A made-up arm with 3 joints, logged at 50 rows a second.
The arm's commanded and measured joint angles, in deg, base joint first. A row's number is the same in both.
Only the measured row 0 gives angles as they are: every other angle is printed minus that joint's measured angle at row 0.
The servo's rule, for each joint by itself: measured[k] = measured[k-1] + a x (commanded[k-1-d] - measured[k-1]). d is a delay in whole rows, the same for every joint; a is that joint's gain. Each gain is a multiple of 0.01, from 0.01 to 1. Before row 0 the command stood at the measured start. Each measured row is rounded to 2 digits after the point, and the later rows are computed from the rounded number. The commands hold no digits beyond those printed.
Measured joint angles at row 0:
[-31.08, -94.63, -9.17]
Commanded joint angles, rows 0 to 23:
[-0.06, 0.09, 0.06]
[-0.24, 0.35, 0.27]
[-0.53, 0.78, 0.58]
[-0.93, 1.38, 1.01]
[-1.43, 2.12, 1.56]
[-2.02, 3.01, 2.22]
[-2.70, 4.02, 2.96]
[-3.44, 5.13, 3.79]
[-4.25, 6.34, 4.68]
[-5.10, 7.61, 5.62]
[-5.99, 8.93, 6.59]
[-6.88, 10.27, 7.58]
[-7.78, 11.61, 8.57]
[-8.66, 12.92, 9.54]
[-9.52, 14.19, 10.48]
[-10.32, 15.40, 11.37]
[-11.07, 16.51, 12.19]
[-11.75, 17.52, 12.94]
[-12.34, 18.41, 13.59]
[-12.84, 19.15, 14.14]
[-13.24, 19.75, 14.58]
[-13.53, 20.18, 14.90]
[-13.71, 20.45, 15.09]
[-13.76, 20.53, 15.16]
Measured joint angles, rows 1 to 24:
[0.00, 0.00, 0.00]
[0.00, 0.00, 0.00]
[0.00, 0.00, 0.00]
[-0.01, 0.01, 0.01]
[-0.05, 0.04, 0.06]
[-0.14, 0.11, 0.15]
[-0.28, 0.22, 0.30]
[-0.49, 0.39, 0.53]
[-0.77, 0.63, 0.83]
[-1.12, 0.94, 1.21]
[-1.54, 1.32, 1.67]
[-2.03, 1.77, 2.21]
[-2.58, 2.30, 2.82]
[-3.19, 2.90, 3.50]
[-3.85, 3.56, 4.23]
[-4.56, 4.28, 5.01]
[-5.30, 5.06, 5.83]
[-6.06, 5.88, 6.67]
[-6.83, 6.74, 7.52]
[-7.59, 7.62, 8.36]
[-8.34, 8.51, 9.18]
[-9.06, 9.40, 9.97]
[-9.74, 10.28, 10.72]
[-10.37, 11.13, 11.41]
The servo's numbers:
d 3
a 0.18 0.09 0.18

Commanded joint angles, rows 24 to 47:
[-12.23, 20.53, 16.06]
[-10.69, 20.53, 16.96]
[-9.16, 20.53, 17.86]
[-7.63, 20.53, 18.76]
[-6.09, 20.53, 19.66]
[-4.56, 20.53, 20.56]
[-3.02, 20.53, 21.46]
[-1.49, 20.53, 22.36]
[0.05, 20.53, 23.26]
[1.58, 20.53, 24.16]
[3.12, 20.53, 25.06]
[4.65, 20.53, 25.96]
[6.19, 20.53, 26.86]
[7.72, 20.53, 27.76]
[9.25, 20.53, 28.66]
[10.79, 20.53, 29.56]
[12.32, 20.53, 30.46]
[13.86, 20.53, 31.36]
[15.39, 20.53, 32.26]
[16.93, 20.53, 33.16]
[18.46, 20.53, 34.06]
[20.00, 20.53, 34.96]
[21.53, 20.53, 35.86]
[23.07, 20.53, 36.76]
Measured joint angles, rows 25 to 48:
[-10.94, 11.94, 12.04]
[-11.44, 12.71, 12.59]
[-11.86, 13.41, 13.05]
[-11.93, 14.05, 13.59]
[-11.71, 14.63, 14.20]
[-11.25, 15.16, 14.86]
[-10.60, 15.64, 15.56]
[-9.79, 16.08, 16.30]
[-8.85, 16.48, 17.07]
[-7.80, 16.84, 17.86]
[-6.66, 17.17, 18.67]
[-5.45, 17.47, 19.50]
[-4.18, 17.75, 20.34]
[-2.87, 18.00, 21.19]
[-1.52, 18.23, 22.05]
[-0.13, 18.44, 22.92]
[1.28, 18.63, 23.79]
[2.71, 18.80, 24.67]
[4.16, 18.96, 25.55]
[5.63, 19.10, 26.43]
[7.11, 19.23, 27.32]
[8.60, 19.35, 28.21]
[10.10, 19.46, 29.10]
[11.60, 19.56, 29.99]

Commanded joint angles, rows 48 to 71:
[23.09, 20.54, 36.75]
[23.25, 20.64, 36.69]
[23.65, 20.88, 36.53]
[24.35, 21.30, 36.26]
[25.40, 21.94, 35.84]
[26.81, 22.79, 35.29]
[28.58, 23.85, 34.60]
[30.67, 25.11, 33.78]
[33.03, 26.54, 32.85]
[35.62, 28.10, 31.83]
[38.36, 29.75, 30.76]
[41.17, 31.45, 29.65]
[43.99, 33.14, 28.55]
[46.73, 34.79, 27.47]
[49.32, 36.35, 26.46]
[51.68, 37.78, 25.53]
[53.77, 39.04, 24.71]
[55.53, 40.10, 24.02]
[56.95, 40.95, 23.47]
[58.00, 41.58, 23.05]
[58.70, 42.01, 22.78]
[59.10, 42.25, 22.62]
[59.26, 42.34, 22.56]
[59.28, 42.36, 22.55]
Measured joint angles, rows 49 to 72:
[13.11, 19.65, 30.88]
[14.63, 19.73, 31.78]
[16.15, 19.80, 32.68]
[17.40, 19.87, 33.41]
[18.45, 19.94, 34.00]
[19.39, 20.02, 34.46]
[20.28, 20.14, 34.78]
[21.20, 20.30, 34.97]
[22.21, 20.52, 35.03]
[23.36, 20.82, 34.95]
[24.68, 21.21, 34.74]
[26.18, 21.69, 34.40]
[27.88, 22.27, 33.94]
[29.77, 22.94, 33.37]
[31.82, 23.71, 32.70]
[34.01, 24.56, 31.95]
[36.30, 25.48, 31.14]
[38.64, 26.46, 30.30]
[40.99, 27.48, 29.44]
[43.29, 28.52, 28.59]
[45.49, 29.56, 27.77]
[47.55, 30.59, 27.00]
[49.43, 31.58, 26.29]
[51.10, 32.52, 25.66]

